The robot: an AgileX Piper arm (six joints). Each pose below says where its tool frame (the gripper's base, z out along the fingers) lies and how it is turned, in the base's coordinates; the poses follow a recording.
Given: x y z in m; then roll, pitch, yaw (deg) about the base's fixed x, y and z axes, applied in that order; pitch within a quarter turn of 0, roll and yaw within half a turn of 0.
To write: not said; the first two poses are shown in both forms.
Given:
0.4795 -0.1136 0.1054 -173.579 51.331 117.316
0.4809 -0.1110 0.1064 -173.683 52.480 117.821
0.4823 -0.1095 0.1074 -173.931 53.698 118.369
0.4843 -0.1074 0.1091 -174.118 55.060 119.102
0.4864 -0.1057 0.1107 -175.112 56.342 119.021
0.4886 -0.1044 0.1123 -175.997 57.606 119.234
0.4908 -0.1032 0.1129 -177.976 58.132 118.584
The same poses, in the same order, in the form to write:
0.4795 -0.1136 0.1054 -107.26 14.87 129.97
0.4809 -0.1110 0.1064 -107.17 15.70 128.96
0.4823 -0.1095 0.1074 -107.08 16.72 127.93
0.4843 -0.1074 0.1091 -107.02 17.88 126.77
0.4864 -0.1057 0.1107 -106.54 19.14 125.77
0.4886 -0.1044 0.1123 -106.22 20.52 124.79
0.4908 -0.1032 0.1129 -105.81 22.03 124.69

